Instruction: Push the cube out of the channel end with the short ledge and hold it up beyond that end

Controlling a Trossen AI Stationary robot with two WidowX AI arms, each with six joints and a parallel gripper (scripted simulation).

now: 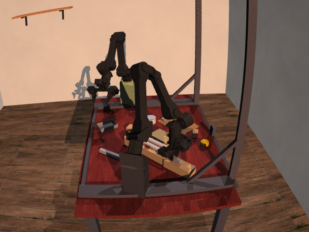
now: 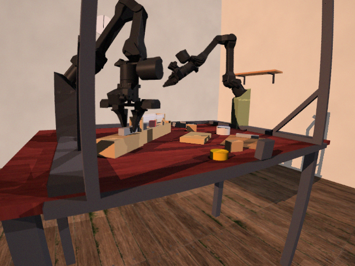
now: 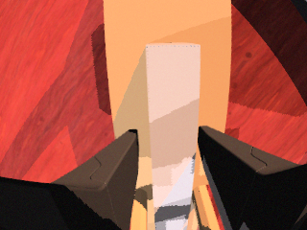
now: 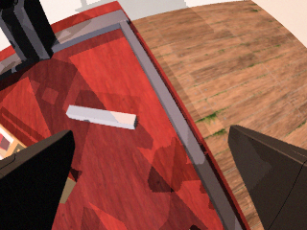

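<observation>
Right now my left hand is 10 cm short of the channel, 11 cm to the left of it and 3 cm above it. From my left hand the other things lie so: yellow disc 21 cm behind, 18 cm to the right, 8 cm below; then grey tray 35 cm ahead, 45 cm to the right, 8 cm below; then flat tan block 1 cm ahead, 28 cm to the right, 8 cm below.
</observation>
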